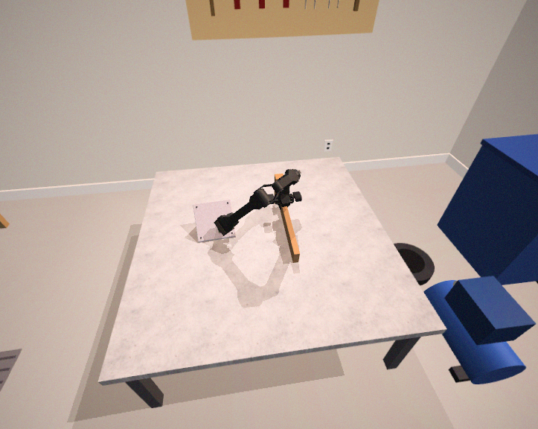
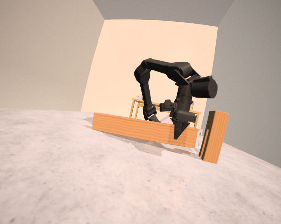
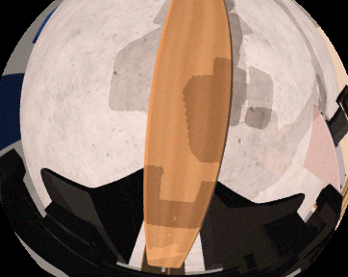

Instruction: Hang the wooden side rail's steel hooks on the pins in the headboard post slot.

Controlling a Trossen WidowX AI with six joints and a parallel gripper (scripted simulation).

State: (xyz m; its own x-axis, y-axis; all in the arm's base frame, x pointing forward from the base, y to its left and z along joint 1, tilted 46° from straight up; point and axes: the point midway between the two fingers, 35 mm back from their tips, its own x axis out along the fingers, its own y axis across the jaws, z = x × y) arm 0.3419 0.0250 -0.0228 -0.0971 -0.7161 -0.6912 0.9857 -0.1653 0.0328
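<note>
Right now my gripper tip is 130 mm to the right of the headboard post, 40 mm below it and 20 mm short of it.
</note>
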